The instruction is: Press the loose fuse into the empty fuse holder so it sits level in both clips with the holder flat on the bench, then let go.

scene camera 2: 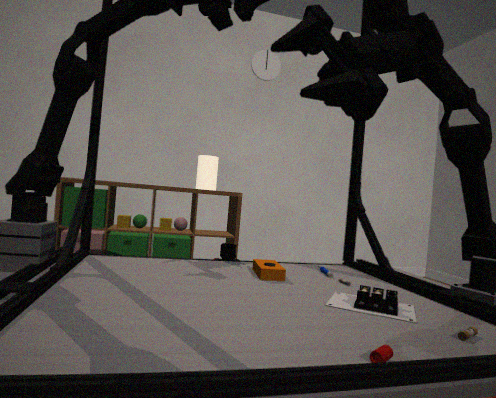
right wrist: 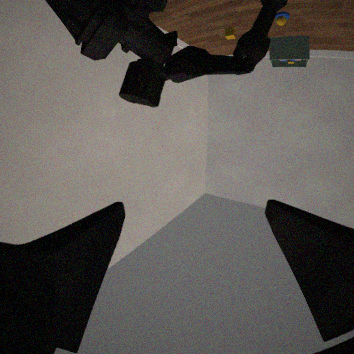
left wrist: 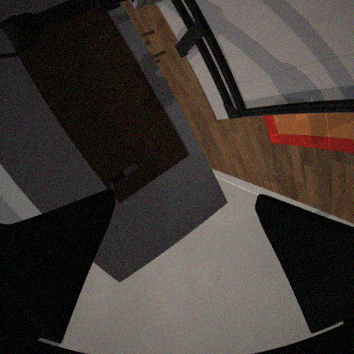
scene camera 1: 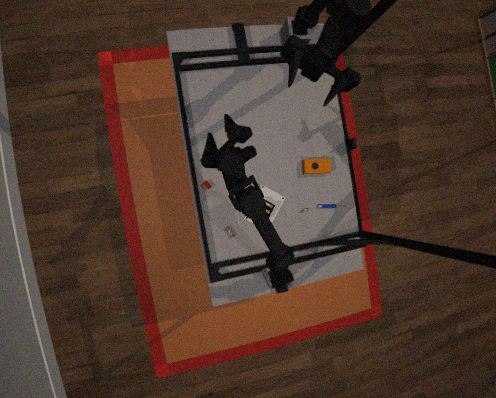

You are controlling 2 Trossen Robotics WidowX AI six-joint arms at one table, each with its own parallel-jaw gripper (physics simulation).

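Where they show: left gripper, fingertip midpoint: (scene camera 2: 285, 69) (left wrist: 187, 199) (scene camera 1: 217, 123); right gripper, fingertip midpoint: (right wrist: 196, 208) (scene camera 1: 307, 96); left arm's base, origin of the base link: (scene camera 2: 482, 288); right arm's base, origin of the base link: (scene camera 2: 27, 221) (scene camera 1: 299, 27).
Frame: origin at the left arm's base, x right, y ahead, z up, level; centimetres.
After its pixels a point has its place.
A black fuse holder (scene camera 1: 270, 207) @[x 10.1, y 28.0, z -0.6 cm] (scene camera 2: 376, 304) @[x 5.3, y 30.8, z -2.5 cm] with several raised posts and metal clips stands on a white plate (scene camera 1: 275, 194) @[x 15.4, y 31.7, z -3.8 cm] (scene camera 2: 339, 301) @[x 12.7, y 33.5, z -3.9 cm], flat on the bench; the left arm partly covers it in scene camera 1. A tan tube with metallic ends (scene camera 1: 229, 231) @[x -10.2, y 26.3, z -2.8 cm] (scene camera 2: 468, 333) @[x -10.9, y 27.3, z -2.8 cm], which looks like a fuse, lies loose beside it. A smaller pale tube (scene camera 1: 304, 210) @[x 24.6, y 19.3, z -3.3 cm] (scene camera 2: 344, 281) @[x 25.0, y 19.6, z -3.3 cm] lies on its other side. My left gripper (scene camera 1: 218, 125) @[x -2.1, y 62.5, z 34.1 cm] (scene camera 2: 287, 70) @[x -2.1, y 62.5, z 34.1 cm] (left wrist: 187, 199) @[x -2.1, y 62.5, z 34.1 cm] is open and empty, high above the bench. My right gripper (scene camera 1: 307, 95) @[x 14.6, y 55.6, z 58.4 cm] (scene camera 2: 233, 22) (right wrist: 196, 208) @[x 14.6, y 55.6, z 58.4 cm] is open, empty and also high.
A red cylinder (scene camera 1: 207, 185) @[x -10.3, y 48.0, z -2.3 cm] (scene camera 2: 381, 354) @[x -11.1, y 49.7, z -2.4 cm] lies near the bench's edge. An orange box (scene camera 1: 320, 165) @[x 39.6, y 34.9, z -1.1 cm] (scene camera 2: 269, 270) @[x 32.8, y 38.5, z -1.5 cm] with a dark round top spot and a blue tool (scene camera 1: 327, 206) @[x 35.6, y 16.1, z -2.9 cm] (scene camera 2: 325, 271) @[x 35.1, y 17.1, z -3.0 cm] lie farther off. Black frame rails (scene camera 1: 193, 200) @[x -17.3, y 44.9, z -2.1 cm] (scene camera 2: 200, 378) @[x -8.6, y 74.1, z -2.1 cm] border the bench.
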